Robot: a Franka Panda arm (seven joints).
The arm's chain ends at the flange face. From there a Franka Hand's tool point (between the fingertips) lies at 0.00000 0.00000 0.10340 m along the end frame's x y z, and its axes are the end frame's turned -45 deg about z.
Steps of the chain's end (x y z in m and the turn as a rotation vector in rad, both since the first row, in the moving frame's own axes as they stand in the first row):
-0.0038 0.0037 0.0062 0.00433 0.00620 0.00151
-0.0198 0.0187 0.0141 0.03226 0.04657 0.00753
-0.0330 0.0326 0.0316 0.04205 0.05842 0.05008
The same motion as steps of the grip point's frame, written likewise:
-0.0045 0.0001 0.0062 -0.00132 0.00745 0.00151
-0.0215 0.0003 0.0139 -0.01012 0.05574 0.00753
-0.0391 0.0011 0.0313 -0.01158 0.07104 0.05008

